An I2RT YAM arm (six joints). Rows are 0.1 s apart.
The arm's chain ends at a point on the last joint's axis. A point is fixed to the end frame.
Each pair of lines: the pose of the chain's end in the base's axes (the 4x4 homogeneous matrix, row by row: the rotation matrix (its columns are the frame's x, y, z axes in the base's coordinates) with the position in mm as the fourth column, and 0 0 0 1 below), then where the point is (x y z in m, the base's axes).
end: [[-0.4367 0.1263 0.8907 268.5], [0.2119 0.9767 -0.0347 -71.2], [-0.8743 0.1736 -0.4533 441.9], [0 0 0 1]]
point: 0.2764 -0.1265 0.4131
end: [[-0.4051 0.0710 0.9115 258.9], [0.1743 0.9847 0.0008 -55.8], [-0.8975 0.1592 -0.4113 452.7], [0 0 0 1]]
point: 0.2708 -0.1112 0.4254
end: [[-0.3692 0.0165 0.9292 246.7], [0.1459 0.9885 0.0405 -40.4], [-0.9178 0.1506 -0.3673 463.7], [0 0 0 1]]
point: 0.2625 -0.0954 0.4377
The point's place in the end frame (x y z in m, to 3 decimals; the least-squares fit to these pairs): 0.010 -0.058 0.022
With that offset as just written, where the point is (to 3 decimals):
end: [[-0.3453 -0.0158 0.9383 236.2], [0.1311 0.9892 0.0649 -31.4], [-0.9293 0.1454 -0.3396 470.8], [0 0 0 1]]
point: 0.254 -0.086 0.446
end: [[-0.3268 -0.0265 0.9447 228.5], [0.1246 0.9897 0.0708 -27.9], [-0.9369 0.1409 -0.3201 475.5], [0 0 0 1]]
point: 0.248 -0.082 0.451
